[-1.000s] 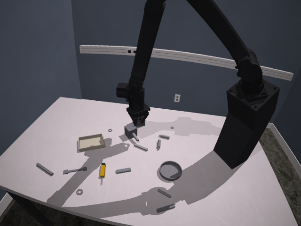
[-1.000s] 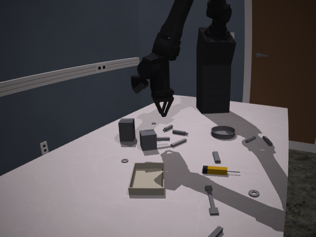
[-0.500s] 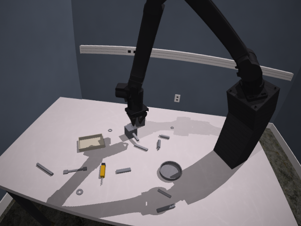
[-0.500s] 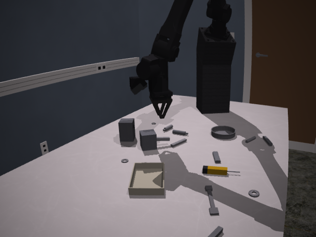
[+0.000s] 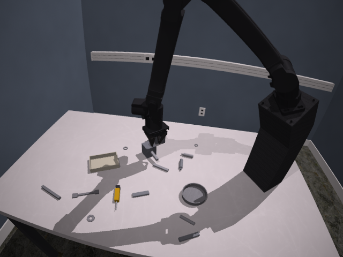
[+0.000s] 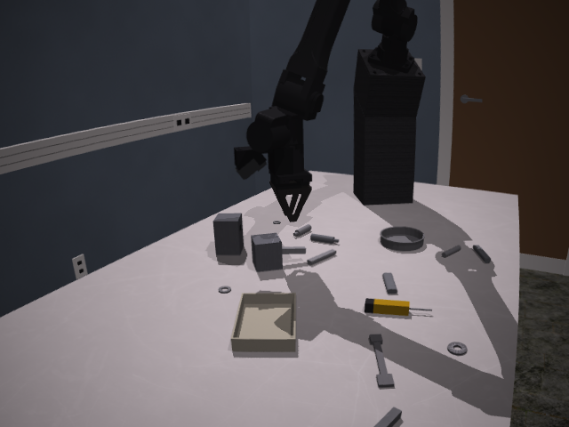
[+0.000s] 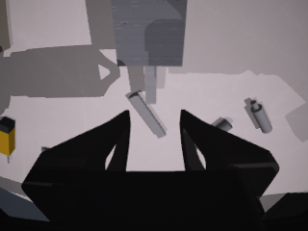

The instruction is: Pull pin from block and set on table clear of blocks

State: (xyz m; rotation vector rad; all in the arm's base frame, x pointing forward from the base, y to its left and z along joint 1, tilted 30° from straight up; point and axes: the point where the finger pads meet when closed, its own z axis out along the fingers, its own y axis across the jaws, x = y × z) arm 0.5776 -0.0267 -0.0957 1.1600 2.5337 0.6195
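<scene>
My gripper is now 10 mm short of the grey pin and 80 mm above it. Also, from my hand: taller grey block: 10 mm ahead, 150 mm to the right, 60 mm below; then beige tray: 230 mm ahead, 90 mm to the left, 100 mm below; then grey bar: 40 mm behind, 50 mm to the left, 100 mm below.
</scene>
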